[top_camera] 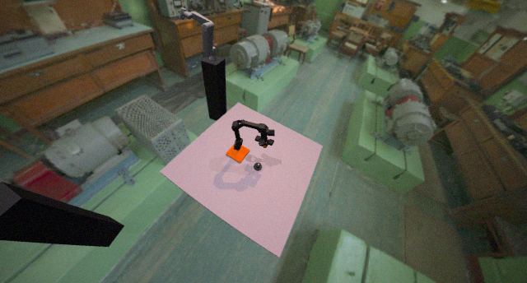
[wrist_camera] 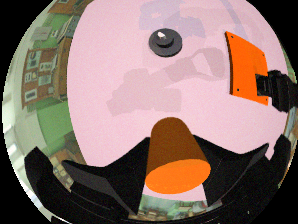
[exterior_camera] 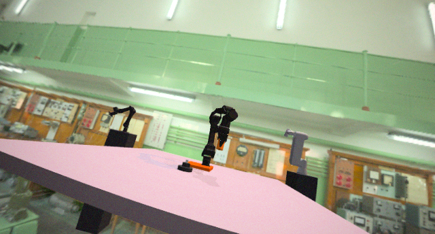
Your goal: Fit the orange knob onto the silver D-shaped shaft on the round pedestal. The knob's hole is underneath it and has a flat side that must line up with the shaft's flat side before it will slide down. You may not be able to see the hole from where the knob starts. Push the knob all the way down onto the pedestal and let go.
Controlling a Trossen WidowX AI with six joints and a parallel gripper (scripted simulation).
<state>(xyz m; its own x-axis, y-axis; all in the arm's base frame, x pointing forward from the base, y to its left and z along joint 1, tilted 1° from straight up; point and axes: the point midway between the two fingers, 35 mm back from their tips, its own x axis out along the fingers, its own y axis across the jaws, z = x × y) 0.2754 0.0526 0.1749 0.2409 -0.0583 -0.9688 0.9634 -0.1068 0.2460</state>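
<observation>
Right now my gripper tip is 17 cm to the left of the round pedestal, 13 cm above it and 1 cm short of it. The rest, counted from my gripper tip: orange knob (3 cm above, 1 cm behind).
</observation>
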